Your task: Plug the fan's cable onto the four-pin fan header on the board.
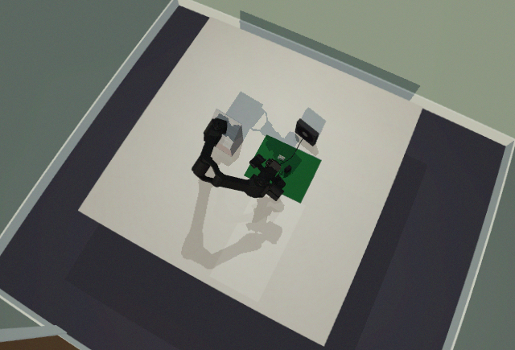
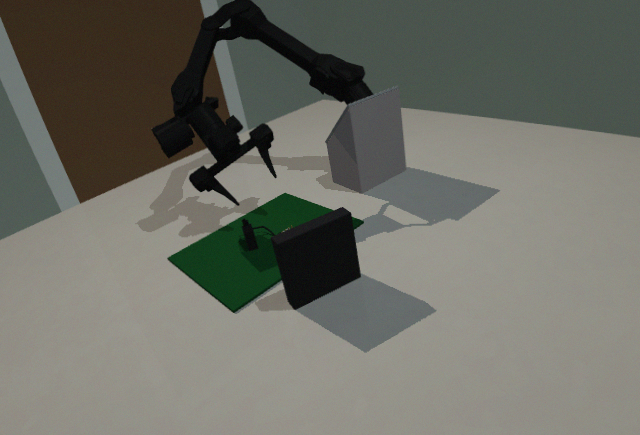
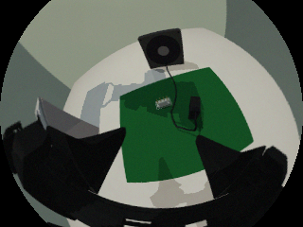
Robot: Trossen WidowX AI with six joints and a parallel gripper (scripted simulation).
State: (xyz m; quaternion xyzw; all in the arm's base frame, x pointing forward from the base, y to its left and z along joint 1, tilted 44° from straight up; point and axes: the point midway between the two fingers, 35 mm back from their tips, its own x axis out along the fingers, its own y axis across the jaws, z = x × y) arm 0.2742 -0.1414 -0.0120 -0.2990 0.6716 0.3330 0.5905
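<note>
Now: the dark plug 70 mm ahead of my gripper tip, 60 mm below it and 40 mm to the left of it. The rest, counted from my gripper tip: green board 90 mm below, 40 mm to the left, 40 mm ahead; pale fan header 90 mm to the left, 80 mm below, 20 mm ahead; black square fan 230 mm to the left, 80 mm ahead, 20 mm below.
</note>
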